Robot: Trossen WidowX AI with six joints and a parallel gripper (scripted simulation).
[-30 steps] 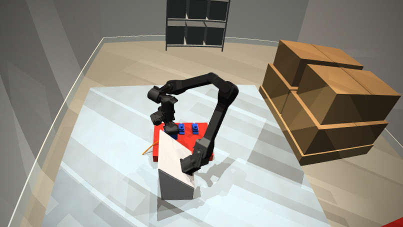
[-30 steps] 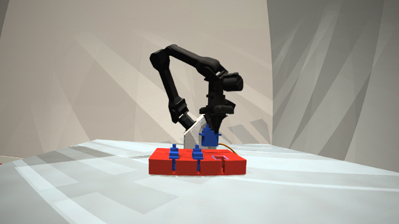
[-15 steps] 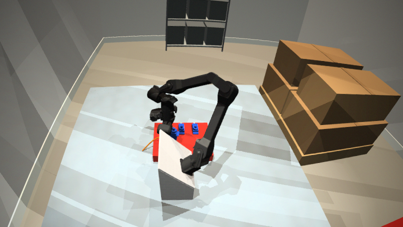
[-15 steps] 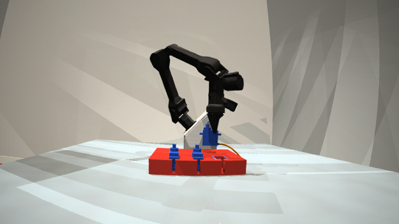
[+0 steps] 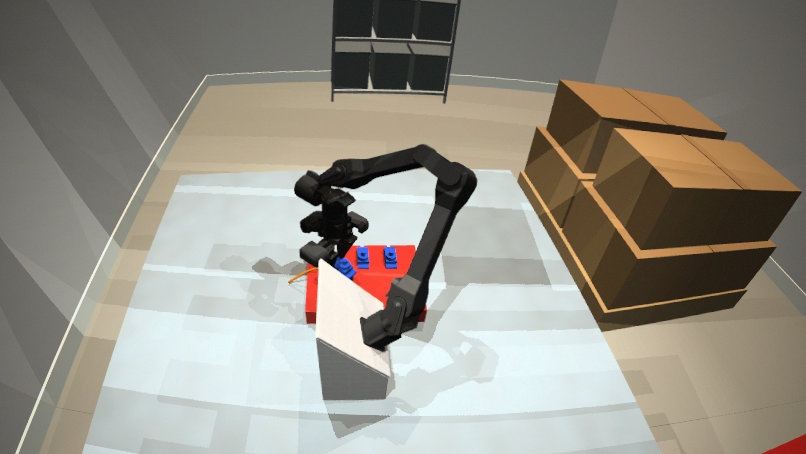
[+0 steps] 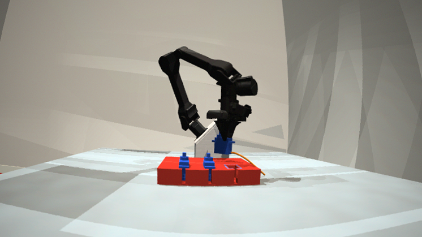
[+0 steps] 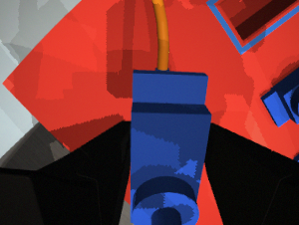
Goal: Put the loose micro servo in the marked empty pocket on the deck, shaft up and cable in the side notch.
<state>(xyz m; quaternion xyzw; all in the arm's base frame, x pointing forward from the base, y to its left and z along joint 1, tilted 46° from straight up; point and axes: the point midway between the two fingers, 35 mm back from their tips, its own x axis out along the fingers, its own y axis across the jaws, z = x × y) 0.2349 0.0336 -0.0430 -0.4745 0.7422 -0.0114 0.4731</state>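
The red deck is 2 cm behind my gripper tip, 7 cm to the right of it and 10 cm below it.
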